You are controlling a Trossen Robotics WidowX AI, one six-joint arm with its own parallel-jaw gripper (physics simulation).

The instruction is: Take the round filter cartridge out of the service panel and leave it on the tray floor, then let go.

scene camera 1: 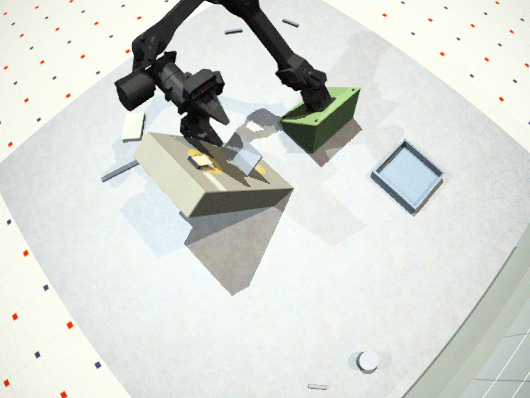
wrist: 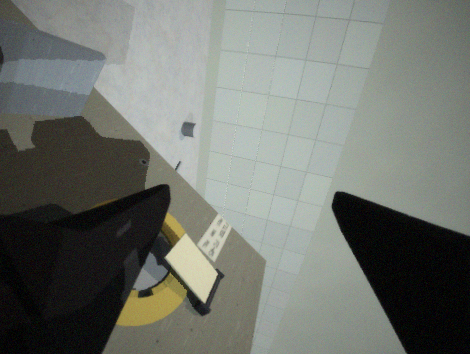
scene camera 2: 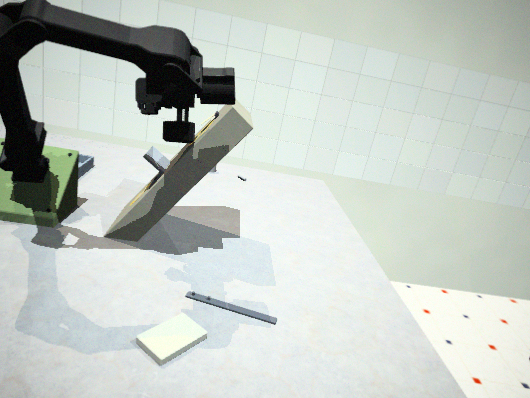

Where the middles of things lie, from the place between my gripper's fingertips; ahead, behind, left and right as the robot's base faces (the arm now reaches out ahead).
My hand is 6 cm short of the cream latch flap [wrist: 185, 258], 3 cm above it and 1 cm to the left of it. Round my hand: round grey filter cartridge [wrist: 155, 268]: 7 cm below, 6 cm ahead, 2 cm to the right; label [wrist: 211, 243]: 7 cm ahead, 4 cm to the left, 3 cm below; cream pad [scene camera 2: 169, 339]: 40 cm to the right, 30 cm below, 4 cm ahead.
